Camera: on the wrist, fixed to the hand. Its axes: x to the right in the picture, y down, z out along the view.
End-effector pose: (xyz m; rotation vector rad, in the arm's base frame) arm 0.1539 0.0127 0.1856 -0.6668 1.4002 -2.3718
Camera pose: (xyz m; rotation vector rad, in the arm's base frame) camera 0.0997 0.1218 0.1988 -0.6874 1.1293 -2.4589
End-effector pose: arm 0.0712 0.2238 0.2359 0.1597 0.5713 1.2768
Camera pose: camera 0.0757 0.1806 0.1213 0.3404 0.6564 1.1849
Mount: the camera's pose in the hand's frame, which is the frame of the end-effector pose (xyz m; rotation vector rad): -0.0035 -0.0650 -0.1038 0.1950 -0.0456 -0.0296
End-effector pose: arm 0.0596 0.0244 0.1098 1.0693 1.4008 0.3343
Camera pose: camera -0.0594 0.0296 0.0812 1.2061 1.4282 0.1528
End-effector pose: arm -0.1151 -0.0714 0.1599 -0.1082 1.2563 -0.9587
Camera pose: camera -0.2375 -0.0663 0.1614 0.0041 1.1161 -1.0935
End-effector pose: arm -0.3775 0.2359 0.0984 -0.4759 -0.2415 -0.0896
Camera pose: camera -0.3684 0.1303 0.0369 -0.2807 -0.2989 -0.0832
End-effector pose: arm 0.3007 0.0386 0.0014 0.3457 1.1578 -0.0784
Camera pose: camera 0.1922 0.0087 -0.0470 0.4968 1.1128 -0.2251
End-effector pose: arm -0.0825 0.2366 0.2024 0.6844 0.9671 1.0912
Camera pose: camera -0.1496 0.2117 0.1030 0.8475 1.0499 0.9591
